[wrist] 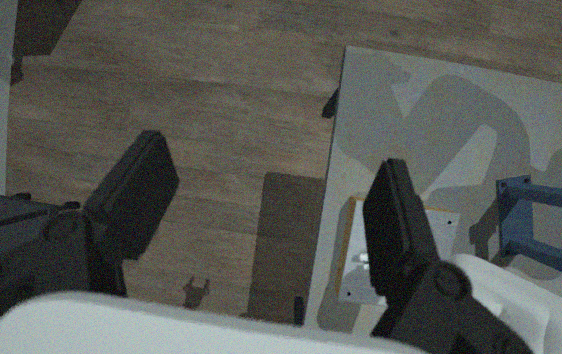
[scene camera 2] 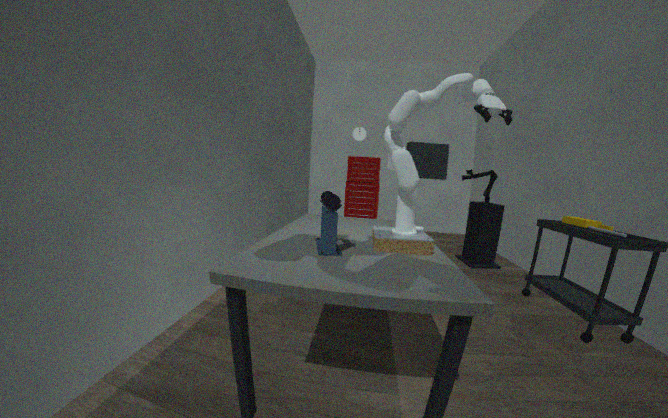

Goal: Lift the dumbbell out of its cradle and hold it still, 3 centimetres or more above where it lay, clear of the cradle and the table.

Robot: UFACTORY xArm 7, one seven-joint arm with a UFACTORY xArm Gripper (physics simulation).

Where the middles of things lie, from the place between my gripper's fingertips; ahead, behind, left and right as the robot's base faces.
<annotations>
I see my gripper 67 cm short of the blue cradle (scene camera 2: 326, 245), 14 cm to the left of it and 49 cm above it.
</annotations>
